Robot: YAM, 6 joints.
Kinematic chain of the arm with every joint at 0, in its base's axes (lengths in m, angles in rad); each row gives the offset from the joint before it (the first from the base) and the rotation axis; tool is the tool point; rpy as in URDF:
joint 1: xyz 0 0 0.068 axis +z
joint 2: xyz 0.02 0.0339 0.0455 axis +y
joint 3: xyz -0.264 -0.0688 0 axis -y
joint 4: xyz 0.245 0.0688 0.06 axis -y
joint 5: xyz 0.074 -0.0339 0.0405 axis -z
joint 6: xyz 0.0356 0 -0.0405 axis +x
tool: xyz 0 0 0 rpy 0 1.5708 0
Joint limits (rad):
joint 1: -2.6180..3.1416
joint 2: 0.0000..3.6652
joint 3: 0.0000..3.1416
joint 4: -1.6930..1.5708
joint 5: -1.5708..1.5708
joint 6: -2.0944..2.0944
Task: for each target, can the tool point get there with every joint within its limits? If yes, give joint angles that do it. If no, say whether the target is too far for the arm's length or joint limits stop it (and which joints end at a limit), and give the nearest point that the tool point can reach.
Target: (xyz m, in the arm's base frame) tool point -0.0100 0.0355 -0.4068
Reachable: no: joint limits stop it (at a limit: joint 2) | nearest point -0.0204 0.0726 -0.3362 | short by 0.080 m
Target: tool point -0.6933 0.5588 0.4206
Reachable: no: too far | nearest point -0.4751 0.3829 0.3217 | short by 0.297 m
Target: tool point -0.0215 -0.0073 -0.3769
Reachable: no: joint limits stop it (at a limit: joint 1, joint 2) | nearest point -0.0488 -0.0263 -0.3244 | short by 0.062 m
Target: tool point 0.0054 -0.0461 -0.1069
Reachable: yes | joints -1.3864 2.9322 0.4862 0.0247 0.0900 -1.1539
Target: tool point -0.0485 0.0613 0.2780
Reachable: yes | joints 2.6961 0.4235 0.6327 -0.9088 1.3115 0.1148
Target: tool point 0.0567 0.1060 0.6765
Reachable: yes | joints 1.2267 1.5189 2.2060 1.2617 0.5170 -0.4150
